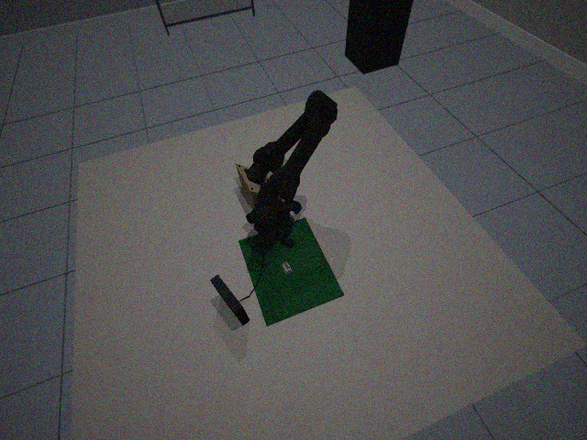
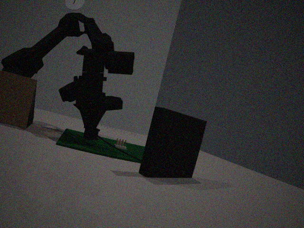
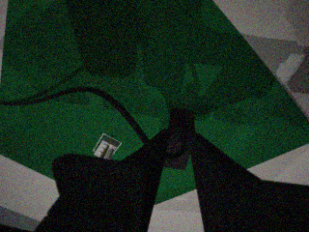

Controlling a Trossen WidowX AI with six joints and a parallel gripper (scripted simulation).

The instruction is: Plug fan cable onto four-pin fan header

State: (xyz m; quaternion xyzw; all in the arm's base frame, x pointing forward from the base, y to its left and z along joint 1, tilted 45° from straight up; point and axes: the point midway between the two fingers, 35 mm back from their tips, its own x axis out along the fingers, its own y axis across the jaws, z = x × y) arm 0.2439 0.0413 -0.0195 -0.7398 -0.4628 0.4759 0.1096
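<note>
My gripper tip is now 8 cm short of the green board, 4 cm above it and 2 cm to the left of it. Also, from my gripper tip: white four-pin fan header 8 cm ahead, 3 cm to the right, 2 cm below; then black fan 20 cm to the right, 14 cm ahead, 3 cm above; then black plug 1 cm to the left, 1 cm ahead.
</note>
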